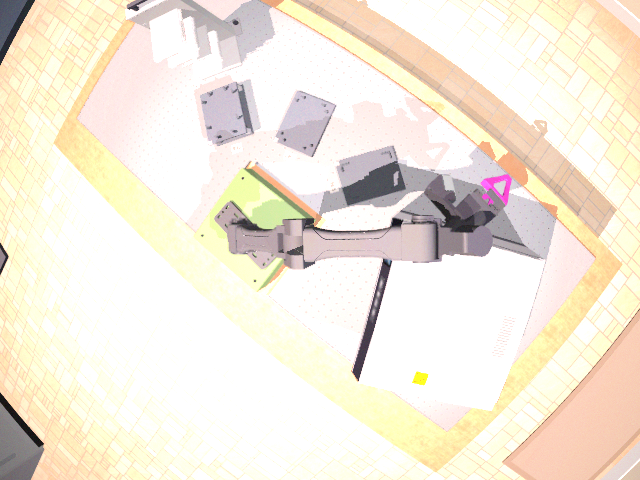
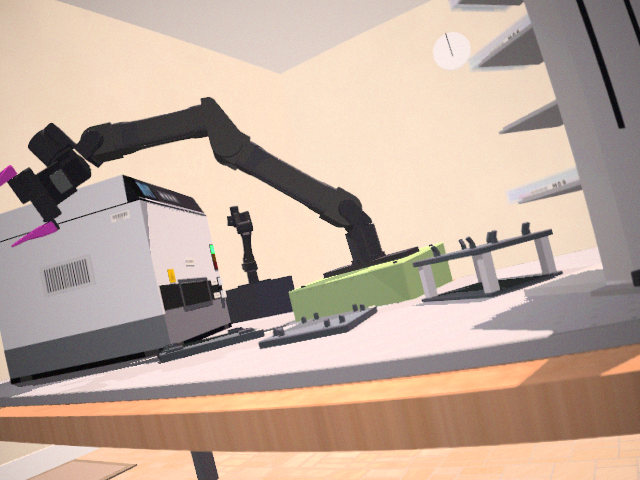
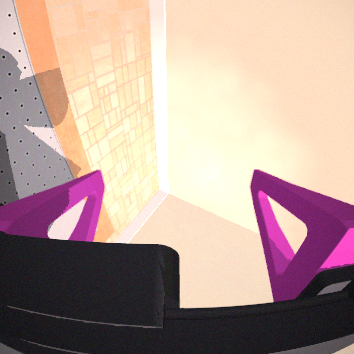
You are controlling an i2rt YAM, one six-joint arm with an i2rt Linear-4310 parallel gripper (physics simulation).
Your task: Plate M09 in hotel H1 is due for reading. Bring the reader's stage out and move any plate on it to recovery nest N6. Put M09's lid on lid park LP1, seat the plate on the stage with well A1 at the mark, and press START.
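Places are measured from the arm's base along level axes (x ahead, y left, z up), in centimetres.
Pixels of known places: gripper, fingertip midpoint: [image 1: 500,185] [image 3: 176,177]; arm's base at its link origin: [image 2: 370,265].
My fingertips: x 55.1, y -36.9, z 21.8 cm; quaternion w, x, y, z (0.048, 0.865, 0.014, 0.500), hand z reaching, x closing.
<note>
Ahead of a thing's pixels: the offset from my fingertips to its top centre. "*": to the spot under its first point.
The white reader @(dy -12.4, dx -28.4, dz +5.6 cm) [image 1: 449,330] [image 2: 103,284] has a dark front slot @(* dy +4.2, dx -36.1, dz -19.2 cm) [image 2: 193,294] and a lit green indicator @(* dy -4.8, dx -51.3, dz -8.9 cm) [image 2: 211,249]. No stage shows outside it; START cannot be made out. Plate M09 @(* dy +80.6, dx -22.3, dz -18.7 cm) [image 2: 547,189] lies on a low shelf of hotel H1 [image 1: 227,49] [image 2: 594,155]; its lid cannot be told apart. A raised pegged stand [image 1: 224,113] [image 2: 483,253], a low pegged plate @(dy +47.6, dx -23.1, dz -26.8 cm) [image 1: 307,124] [image 2: 323,329] and a flat bracketed plate @(dy +24.5, dx -21.3, dz -27.0 cm) [image 1: 364,167] [image 2: 211,344] stand on the table; which is N6 or LP1 is unclear. My gripper [image 1: 497,189] [image 3: 176,177] is open and empty, high beside the reader's barcoded side.
My arm [image 1: 356,242] [image 2: 289,180] reaches from the green base block [image 1: 273,201] [image 2: 361,291] over the reader's edge. The table's wooden edge [image 1: 372,51] [image 3: 47,65] runs near the gripper. A small dark arm-like post [image 2: 248,248] stands behind the reader.
</note>
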